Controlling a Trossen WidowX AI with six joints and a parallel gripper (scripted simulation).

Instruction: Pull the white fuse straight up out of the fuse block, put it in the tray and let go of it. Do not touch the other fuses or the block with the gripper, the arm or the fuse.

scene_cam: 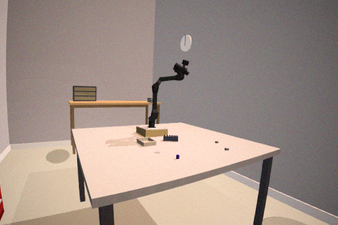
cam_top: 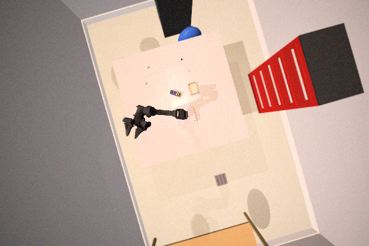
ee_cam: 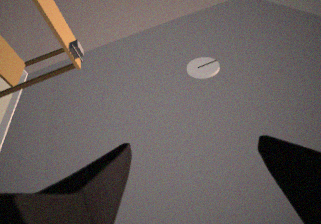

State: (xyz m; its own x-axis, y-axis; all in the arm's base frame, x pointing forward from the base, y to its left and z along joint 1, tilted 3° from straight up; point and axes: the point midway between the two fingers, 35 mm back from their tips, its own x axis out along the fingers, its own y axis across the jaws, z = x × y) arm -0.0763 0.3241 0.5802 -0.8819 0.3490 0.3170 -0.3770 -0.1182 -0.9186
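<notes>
Right now my gripper tip is 390 mm short of the white fuse, 300 mm to the left of it and 610 mm above it. Round my gripper tip: tan tray (430 mm ahead, 490 mm to the right, 630 mm below).
</notes>
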